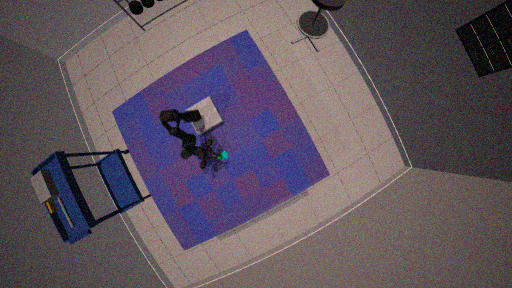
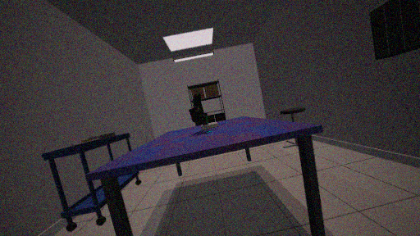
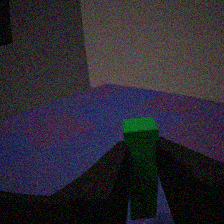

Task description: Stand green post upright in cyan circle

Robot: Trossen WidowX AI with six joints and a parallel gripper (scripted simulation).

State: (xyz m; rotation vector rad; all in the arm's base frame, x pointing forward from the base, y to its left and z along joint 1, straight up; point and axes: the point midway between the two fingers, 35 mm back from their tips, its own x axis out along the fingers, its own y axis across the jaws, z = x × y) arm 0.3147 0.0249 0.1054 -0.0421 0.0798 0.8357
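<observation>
My gripper tip is 140 mm above the cyan circle and 10 mm past it. From my gripper tip the other things lie so: green post: 20 mm below.
</observation>
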